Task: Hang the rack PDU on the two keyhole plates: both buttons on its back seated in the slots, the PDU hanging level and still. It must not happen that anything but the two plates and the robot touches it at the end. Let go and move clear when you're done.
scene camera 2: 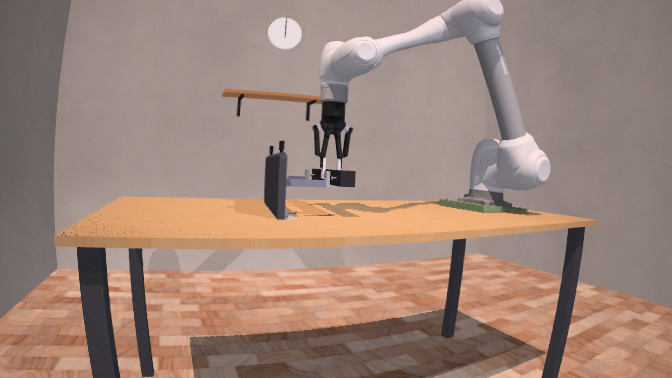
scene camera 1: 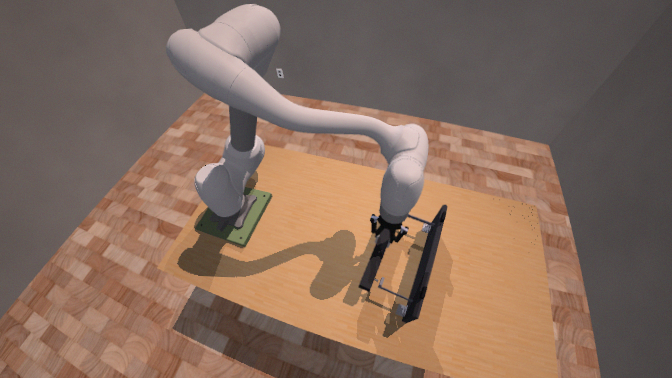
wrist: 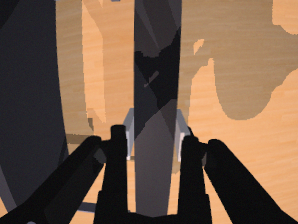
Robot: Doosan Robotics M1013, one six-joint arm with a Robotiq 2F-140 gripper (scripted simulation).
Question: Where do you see a dark upright panel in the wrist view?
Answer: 41,146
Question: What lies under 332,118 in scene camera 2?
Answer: My gripper.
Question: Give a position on a rack PDU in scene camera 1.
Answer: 369,275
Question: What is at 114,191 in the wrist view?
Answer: My gripper.
